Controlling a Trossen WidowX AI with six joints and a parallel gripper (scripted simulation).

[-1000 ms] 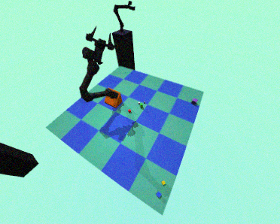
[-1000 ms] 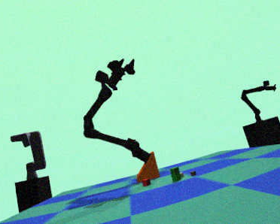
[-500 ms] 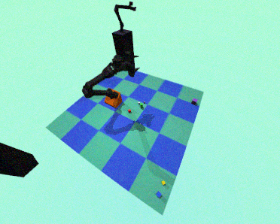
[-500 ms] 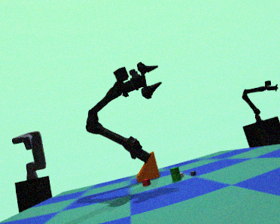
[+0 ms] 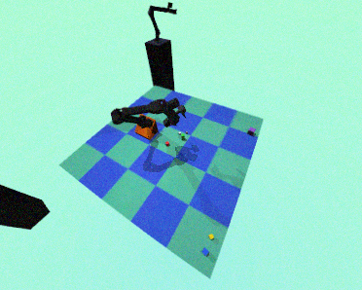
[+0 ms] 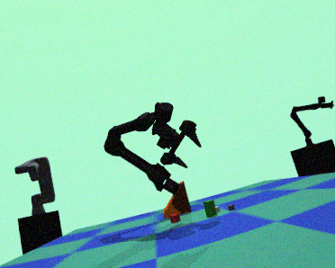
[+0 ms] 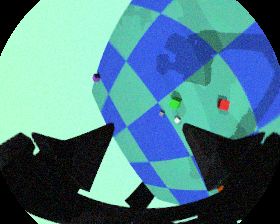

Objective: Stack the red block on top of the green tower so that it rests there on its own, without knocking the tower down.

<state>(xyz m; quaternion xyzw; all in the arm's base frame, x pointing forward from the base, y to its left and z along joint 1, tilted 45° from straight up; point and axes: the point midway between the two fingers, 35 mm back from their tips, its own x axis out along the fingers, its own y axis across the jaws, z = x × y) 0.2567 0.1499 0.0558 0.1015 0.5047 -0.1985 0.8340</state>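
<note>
The red block lies 190 mm below my gripper tip, 120 mm to the right of it and 60 mm behind it. The rest, counted from my gripper tip: purple block (460 mm ahead, 390 mm to the left, 180 mm below); then blue block (560 mm to the right, 550 mm ahead, 190 mm below); then yellow block (550 mm ahead, 480 mm to the right, 190 mm below).
</note>
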